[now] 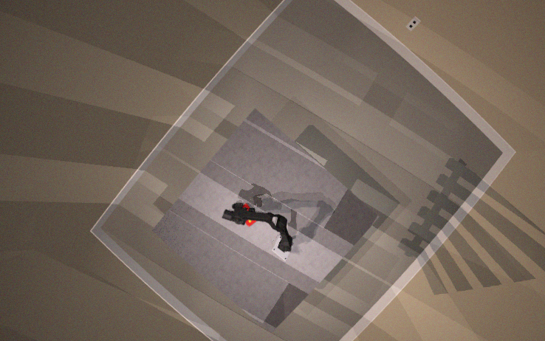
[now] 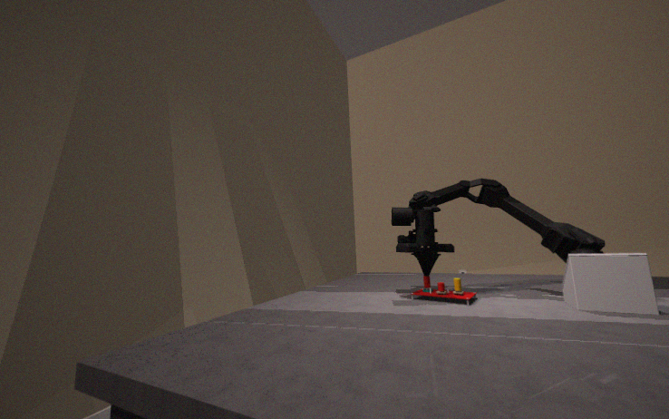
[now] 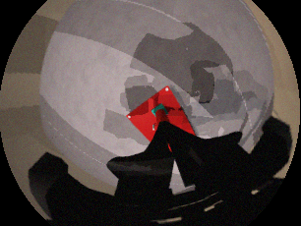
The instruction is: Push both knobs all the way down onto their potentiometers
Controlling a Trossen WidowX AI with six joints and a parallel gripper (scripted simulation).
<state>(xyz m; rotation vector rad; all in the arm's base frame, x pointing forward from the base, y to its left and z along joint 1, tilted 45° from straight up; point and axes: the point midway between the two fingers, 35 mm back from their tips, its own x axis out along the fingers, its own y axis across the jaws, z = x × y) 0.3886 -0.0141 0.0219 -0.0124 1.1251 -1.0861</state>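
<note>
My gripper tip is 2 cm above the red knob. From my gripper tip the other things lie so: yellow knob: 8 cm behind, 3 cm to the left, 2 cm below.
</note>
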